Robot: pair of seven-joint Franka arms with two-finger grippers.
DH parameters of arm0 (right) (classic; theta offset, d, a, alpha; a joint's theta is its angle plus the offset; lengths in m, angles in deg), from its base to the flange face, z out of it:
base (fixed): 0 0 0 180
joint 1: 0 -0.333 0 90
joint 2: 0 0 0 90
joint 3: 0 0.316 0.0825 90
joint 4: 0 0 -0.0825 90
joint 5: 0 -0.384 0 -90
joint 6: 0 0 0.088 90
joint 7: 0 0.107 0 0
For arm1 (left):
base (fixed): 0 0 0 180
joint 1: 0 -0.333 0 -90
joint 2: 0 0 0 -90
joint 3: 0 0.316 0.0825 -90
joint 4: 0 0 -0.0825 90
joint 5: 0 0.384 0 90
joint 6: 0 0 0.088 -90
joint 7: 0 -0.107 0 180
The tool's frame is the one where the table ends.
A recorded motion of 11 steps. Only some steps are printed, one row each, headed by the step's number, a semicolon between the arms.
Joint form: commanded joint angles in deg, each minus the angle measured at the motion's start. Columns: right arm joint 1, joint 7, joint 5, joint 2, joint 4, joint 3, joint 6; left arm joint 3, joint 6, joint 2, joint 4, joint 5, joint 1, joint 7.
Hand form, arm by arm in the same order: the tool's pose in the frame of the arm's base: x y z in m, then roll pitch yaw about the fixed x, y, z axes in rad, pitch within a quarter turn. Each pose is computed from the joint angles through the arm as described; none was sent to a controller.
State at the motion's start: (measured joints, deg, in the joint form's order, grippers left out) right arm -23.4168 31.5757 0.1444 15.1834 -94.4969 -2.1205 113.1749; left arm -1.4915 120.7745 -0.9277 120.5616 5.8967 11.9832 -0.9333
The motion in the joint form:
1: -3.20 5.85 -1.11 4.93 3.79 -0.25 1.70; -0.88 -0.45 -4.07 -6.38 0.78 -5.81 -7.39
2: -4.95 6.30 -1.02 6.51 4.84 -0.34 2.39; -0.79 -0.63 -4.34 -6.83 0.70 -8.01 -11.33
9: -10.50 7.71 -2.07 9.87 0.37 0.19 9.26; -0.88 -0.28 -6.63 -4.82 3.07 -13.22 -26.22
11: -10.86 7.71 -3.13 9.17 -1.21 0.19 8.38; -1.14 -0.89 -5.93 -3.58 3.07 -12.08 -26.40
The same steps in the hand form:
1: 0.6089 0.2789 0.4416 -3.0971 -0.0555 -0.2348; 0.5700 -0.0796 0.4205 -3.0420 -0.0029 -0.3522
2: 0.6067 0.2997 0.4331 -3.0974 -0.0593 -0.2127; 0.5745 -0.0570 0.4212 -3.0431 0.0036 -0.3797
9: 0.5729 0.3626 0.3675 -3.0938 -0.0346 -0.1419; 0.5726 -0.0035 0.3829 -3.0543 0.1049 -0.5717
11: 0.5634 0.3624 0.3614 -3.1009 -0.0004 -0.1446; 0.5651 -0.0169 0.3793 -3.0645 0.1225 -0.5992

